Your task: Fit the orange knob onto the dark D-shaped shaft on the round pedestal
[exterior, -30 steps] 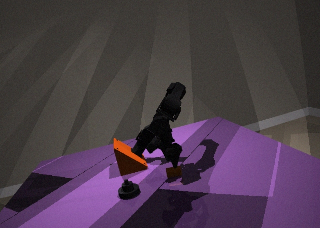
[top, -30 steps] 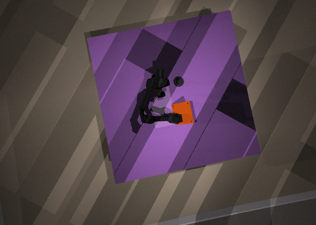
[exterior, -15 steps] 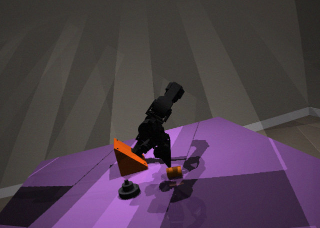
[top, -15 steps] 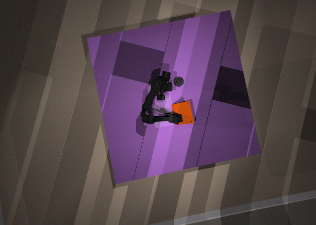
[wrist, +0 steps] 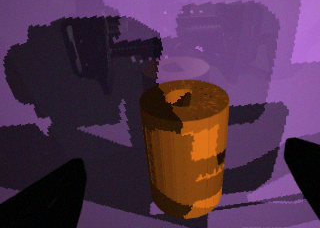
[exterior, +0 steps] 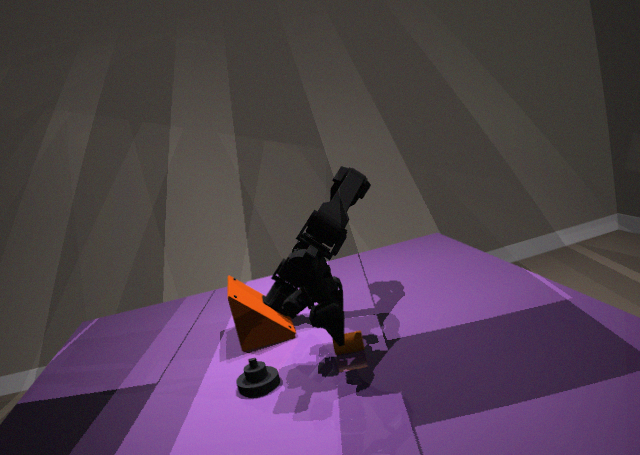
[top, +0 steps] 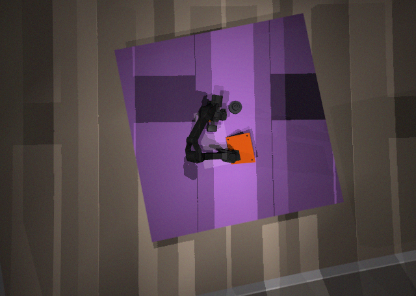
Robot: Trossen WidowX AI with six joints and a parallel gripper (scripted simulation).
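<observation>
Right now the orange knob is 20 mm below my gripper tip and 10 mm to the left of it. Round my gripper tip: shaft pedestal: 190 mm to the right, 40 mm ahead, 10 mm below.
</observation>
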